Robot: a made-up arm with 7 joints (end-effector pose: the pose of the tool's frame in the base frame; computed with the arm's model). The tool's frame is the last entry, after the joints. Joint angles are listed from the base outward.
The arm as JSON. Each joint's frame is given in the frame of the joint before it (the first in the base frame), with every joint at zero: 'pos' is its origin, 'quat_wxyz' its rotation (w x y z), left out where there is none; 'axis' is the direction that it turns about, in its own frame. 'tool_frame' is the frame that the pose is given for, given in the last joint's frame.
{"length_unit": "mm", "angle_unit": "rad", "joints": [
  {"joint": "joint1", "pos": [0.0, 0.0, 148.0], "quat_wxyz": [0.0, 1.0, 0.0, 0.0], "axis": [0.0, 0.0, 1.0]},
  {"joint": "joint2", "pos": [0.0, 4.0, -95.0], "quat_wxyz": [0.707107, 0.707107, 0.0, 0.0], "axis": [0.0, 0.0, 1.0]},
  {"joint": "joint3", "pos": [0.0, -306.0, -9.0], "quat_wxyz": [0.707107, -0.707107, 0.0, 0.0], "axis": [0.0, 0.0, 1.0]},
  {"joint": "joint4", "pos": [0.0, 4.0, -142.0], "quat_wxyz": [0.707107, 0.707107, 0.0, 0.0], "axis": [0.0, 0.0, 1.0]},
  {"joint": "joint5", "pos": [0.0, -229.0, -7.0], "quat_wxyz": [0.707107, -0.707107, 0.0, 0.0], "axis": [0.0, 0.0, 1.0]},
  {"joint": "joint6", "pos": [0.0, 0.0, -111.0], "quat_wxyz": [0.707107, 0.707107, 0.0, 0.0], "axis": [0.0, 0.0, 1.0]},
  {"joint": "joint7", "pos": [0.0, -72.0, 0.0], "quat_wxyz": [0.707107, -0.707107, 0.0, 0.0], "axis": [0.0, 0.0, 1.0]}
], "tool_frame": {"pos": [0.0, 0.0, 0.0]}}
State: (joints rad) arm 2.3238 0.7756 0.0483 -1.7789 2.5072 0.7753 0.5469
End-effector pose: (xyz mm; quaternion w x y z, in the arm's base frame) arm 0.8 53.1 740.1 0.4162 0.5555 0.3905 -0.6047
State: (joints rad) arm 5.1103 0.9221 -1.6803 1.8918 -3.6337 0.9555 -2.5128
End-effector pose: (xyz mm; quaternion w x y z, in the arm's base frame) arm -223.0 417.6 472.9 0.4303 0.0927 0.7236 -0.5316
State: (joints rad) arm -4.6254 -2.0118 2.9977 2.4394 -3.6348 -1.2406 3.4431
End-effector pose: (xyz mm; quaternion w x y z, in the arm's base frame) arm -57.3 45.9 20.4 0.0938 -0.8030 -0.4927 -0.3218
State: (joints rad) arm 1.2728 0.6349 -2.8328 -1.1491 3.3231 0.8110 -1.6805
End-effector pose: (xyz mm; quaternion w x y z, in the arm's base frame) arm 62.2 -631.2 481.4 0.9462 -0.2871 0.1448 0.0368
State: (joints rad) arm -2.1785 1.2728 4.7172 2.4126 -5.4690 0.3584 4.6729
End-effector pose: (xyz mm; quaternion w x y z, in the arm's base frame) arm -278.9 -28.7 252.7 0.8260 -0.4663 -0.1833 -0.2582
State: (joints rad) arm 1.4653 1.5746 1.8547 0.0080 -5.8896 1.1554 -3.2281
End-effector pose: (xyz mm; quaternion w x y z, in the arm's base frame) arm 22.3 -819.0 292.6 0.4318 -0.7354 0.4956 -0.1645
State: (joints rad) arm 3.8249 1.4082 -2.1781 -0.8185 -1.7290 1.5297 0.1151
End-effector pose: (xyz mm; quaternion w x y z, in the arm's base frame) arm -364.5 631.0 255.4 0.3754 0.6512 -0.6557 -0.0713
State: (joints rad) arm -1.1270 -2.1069 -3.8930 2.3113 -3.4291 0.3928 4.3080
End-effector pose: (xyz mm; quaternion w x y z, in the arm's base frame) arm 177.7 -129.8 -66.5 0.4615 -0.2715 -0.4387 0.7217
